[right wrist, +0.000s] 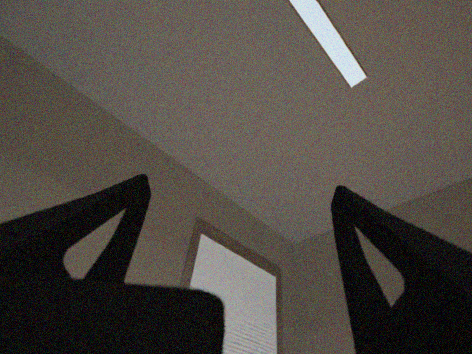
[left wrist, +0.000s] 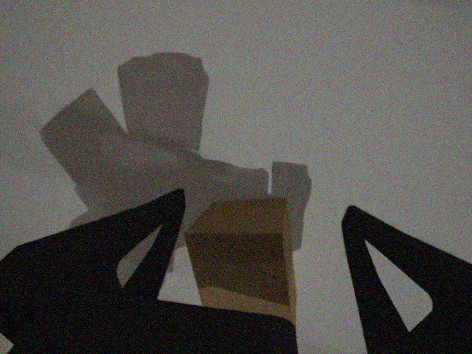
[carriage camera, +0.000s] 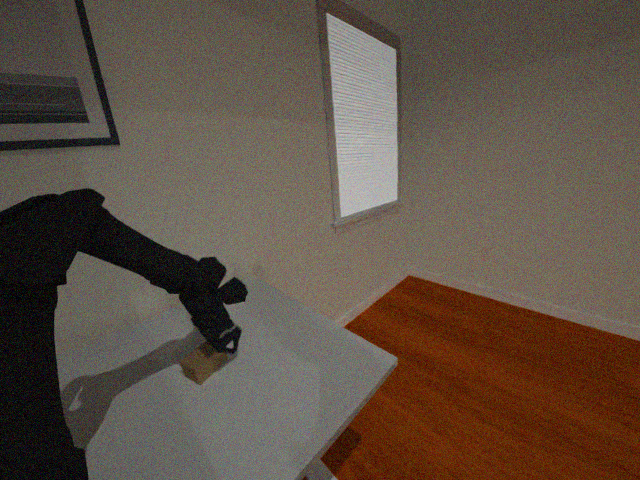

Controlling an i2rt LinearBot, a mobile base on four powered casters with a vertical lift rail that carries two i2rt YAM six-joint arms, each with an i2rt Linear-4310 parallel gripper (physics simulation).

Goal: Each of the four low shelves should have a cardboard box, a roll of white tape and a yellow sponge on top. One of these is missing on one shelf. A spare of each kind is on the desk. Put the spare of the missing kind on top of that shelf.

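Frame: origin at the left arm's base, x left, y back, z up, level; centimetres.
Seen in the pictures: left gripper, fingertip midpoint: (left wrist: 263, 206) (carriage camera: 225, 341); right gripper, fingertip midpoint: (right wrist: 239, 189).
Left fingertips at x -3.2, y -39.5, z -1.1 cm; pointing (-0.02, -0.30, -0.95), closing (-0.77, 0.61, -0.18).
Note:
A point is followed by its place in that frame.
A tan cardboard box (carriage camera: 202, 367) {z -1.6, x -0.5, y -31.5 cm} (left wrist: 242, 265) {z -0.5, x -0.2, y -37.0 cm} sits on the white desk (carriage camera: 289, 397) {z -5.5, x -22.2, y -26.5 cm} (left wrist: 400, 125) {z -5.5, x -11.9, y -38.8 cm}. My left gripper (carriage camera: 232, 345) {z -1.1, x -3.2, y -39.5 cm} (left wrist: 263, 206) {z -1.1, x -3.2, y -39.5 cm} is open, its fingers pointing down at the box. In the left wrist view the box shows between the two fingers, nearer the picture's left finger, and its lower part is hidden behind the gripper body. I cannot tell how far down its sides the fingertips reach. My right gripper (right wrist: 239, 189) {z 43.3, x -69.4, y -4.2 cm} is open and empty, pointing up towards the ceiling. The shelves, the tape roll and the sponge do not show.
The arm's shadow falls across the desk and part of the box. The desk's corner and edge lie right of the box in the carriage view, with wooden floor (carriage camera: 480, 382) {z -77.5, x -110.2, y -80.2 cm} beyond. A wall with a window (carriage camera: 364, 118) {z 71.0, x -63.0, y -160.7 cm} and a framed picture (carriage camera: 98, 77) {z 75.4, x 32.5, y -64.5 cm} stands behind the desk.

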